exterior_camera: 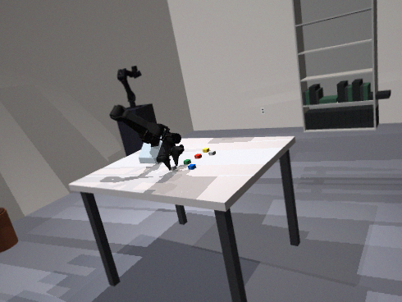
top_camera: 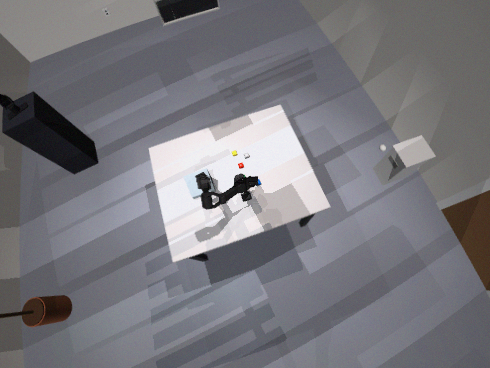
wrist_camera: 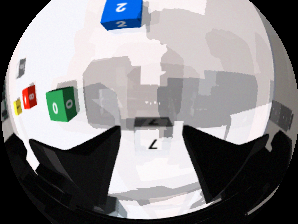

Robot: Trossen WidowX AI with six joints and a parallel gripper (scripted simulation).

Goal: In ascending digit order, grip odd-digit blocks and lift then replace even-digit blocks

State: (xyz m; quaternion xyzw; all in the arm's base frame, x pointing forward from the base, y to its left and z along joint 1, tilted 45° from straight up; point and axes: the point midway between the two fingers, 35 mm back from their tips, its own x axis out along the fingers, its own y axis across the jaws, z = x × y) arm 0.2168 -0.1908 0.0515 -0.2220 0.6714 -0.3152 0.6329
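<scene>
My gripper tip is now 6 cm short of the red block and 19 cm to the right of it. From my gripper tip the other things lie so: green block (4 cm ahead, 9 cm to the left); then blue block (11 cm ahead, 2 cm to the left); then grey block (13 cm ahead, 24 cm to the left).
</scene>
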